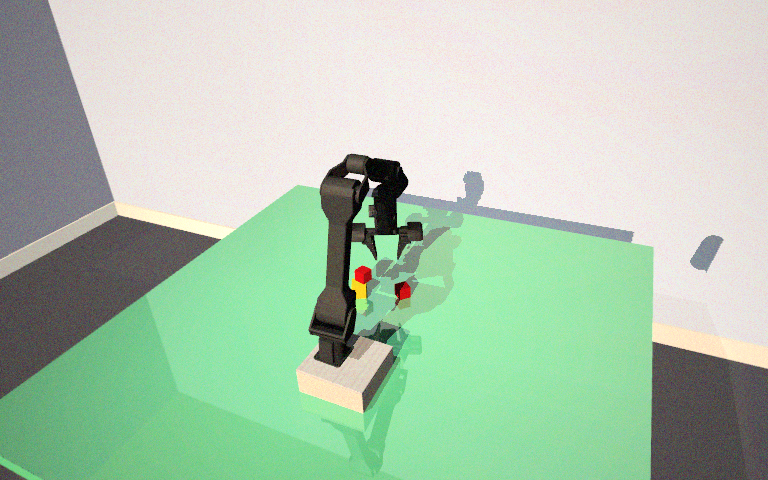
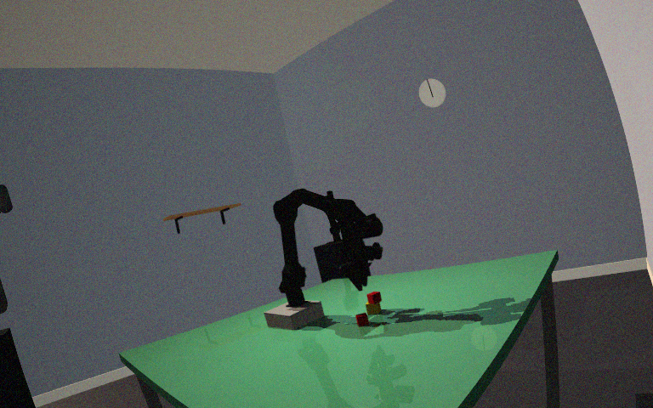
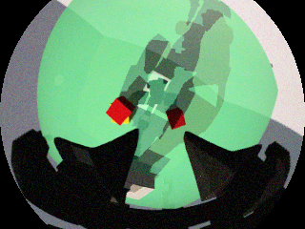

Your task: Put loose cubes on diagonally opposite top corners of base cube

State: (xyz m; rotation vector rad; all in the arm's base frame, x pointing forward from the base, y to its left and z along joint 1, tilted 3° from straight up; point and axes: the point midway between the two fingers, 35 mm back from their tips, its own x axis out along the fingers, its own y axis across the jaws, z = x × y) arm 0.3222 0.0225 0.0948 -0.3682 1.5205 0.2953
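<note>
The yellow base cube is 9 cm below my gripper tip, 7 cm to the left of it and 4 cm behind it.
</note>
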